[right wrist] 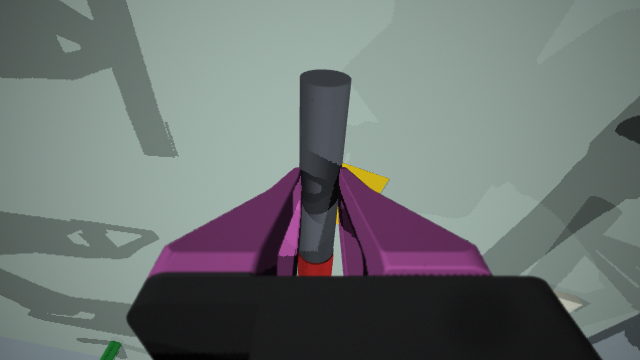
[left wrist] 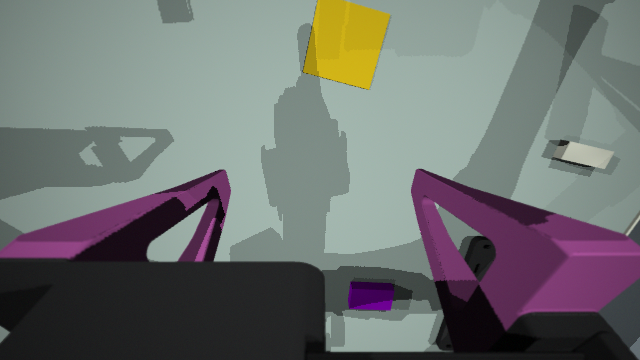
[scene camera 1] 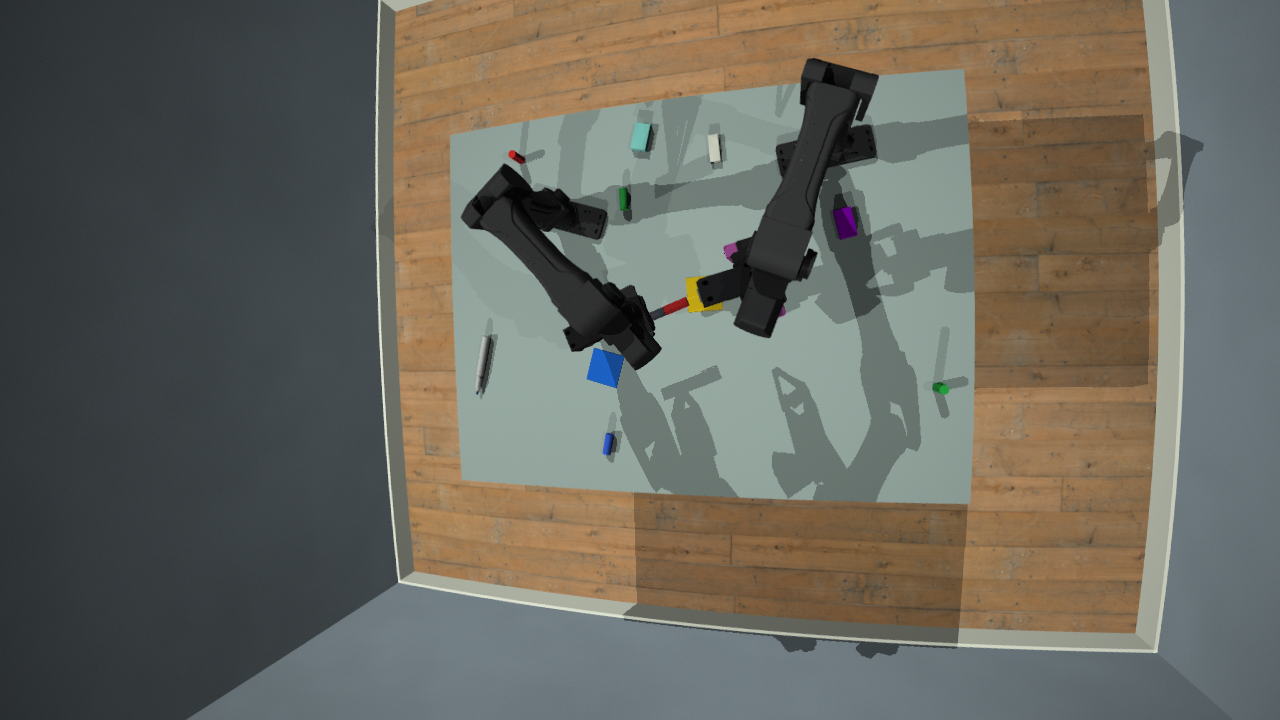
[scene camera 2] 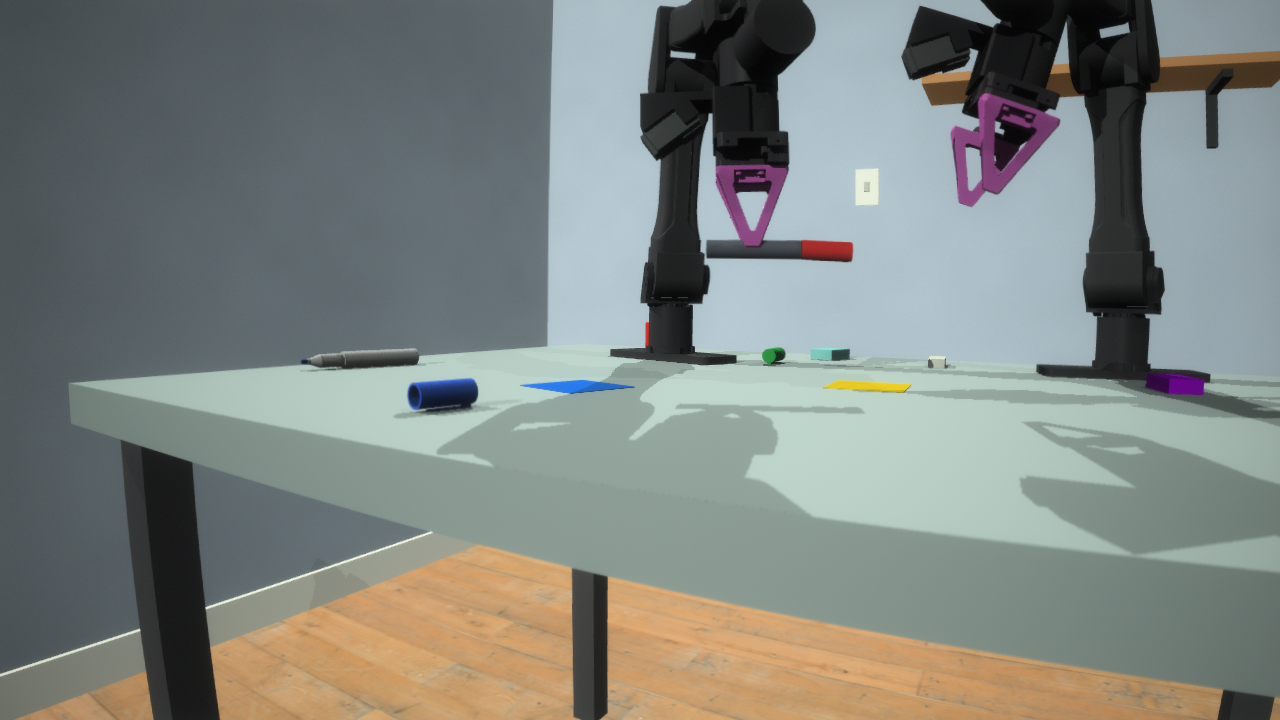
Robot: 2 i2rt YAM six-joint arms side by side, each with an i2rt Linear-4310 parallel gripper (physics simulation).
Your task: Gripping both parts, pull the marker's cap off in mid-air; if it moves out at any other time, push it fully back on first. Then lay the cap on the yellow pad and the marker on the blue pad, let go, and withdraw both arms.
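Places are measured from the left arm's base along level axes (x left, y back, z up), in centimetres.
Pixels of known places: left gripper, fingertip midpoint: (left wrist: 320,179) (scene camera 2: 976,199); right gripper, fingertip midpoint: (right wrist: 320,179) (scene camera 1: 643,319) (scene camera 2: 752,248); left arm's base at its link origin: (scene camera 2: 1120,377); right arm's base at its link origin: (scene camera 1: 565,215) (scene camera 2: 670,359).
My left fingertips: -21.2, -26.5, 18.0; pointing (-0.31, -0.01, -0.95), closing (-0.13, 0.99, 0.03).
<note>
For each thing: its top centre in the pictures, then the offset to it from my left fingertips, as dx, dy, dz.
- marker's grey body at its top centre: (right wrist: 316,233) (scene camera 2: 778,240) (scene camera 1: 653,315) -18.4, -1.5, -4.0
- red cap at its top centre: (right wrist: 314,291) (scene camera 2: 826,240) (scene camera 1: 675,305) -13.9, -0.5, -3.9
- yellow pad at its top centre: (scene camera 2: 868,385) (right wrist: 337,195) (left wrist: 345,44) (scene camera 1: 704,293) -9.7, +1.9, -17.9
- blue pad at its top centre: (scene camera 2: 577,385) (scene camera 1: 605,367) -35.3, -10.3, -17.9
- grey pen at its top centre: (scene camera 2: 360,350) (scene camera 1: 479,366) -67.2, -4.5, -16.0
- blue tube at its top centre: (scene camera 2: 443,380) (scene camera 1: 607,444) -37.5, -27.9, -15.9
- purple block at its top centre: (scene camera 2: 1174,376) (left wrist: 371,299) (scene camera 1: 845,222) +22.1, +10.6, -16.5
The marker's grey body (scene camera 1: 657,313) (scene camera 2: 776,249) (right wrist: 325,115) is level in mid-air, with the red cap (scene camera 1: 675,305) (scene camera 2: 827,250) (right wrist: 315,267) on its end and no gap visible between them. My right gripper (scene camera 2: 753,241) (right wrist: 320,179) is shut on the grey body. My left gripper (scene camera 2: 981,197) (left wrist: 320,179) is open and empty, apart from the cap, to its right and higher in scene camera 2. The yellow pad (scene camera 1: 693,285) (scene camera 2: 866,386) (left wrist: 350,45) (right wrist: 367,177) lies flat, partly hidden by the left arm in scene camera 1. The blue pad (scene camera 1: 604,368) (scene camera 2: 577,386) lies flat near the right arm.
A grey pen (scene camera 1: 483,362) (scene camera 2: 380,359) lies at the far left. A blue tube (scene camera 1: 608,443) (scene camera 2: 443,394) lies near the blue pad. A purple block (scene camera 1: 844,222) (scene camera 2: 1175,384) (left wrist: 371,296) is near the left arm's base. Teal (scene camera 1: 640,137) and white (scene camera 1: 714,147) blocks lie between the bases.
</note>
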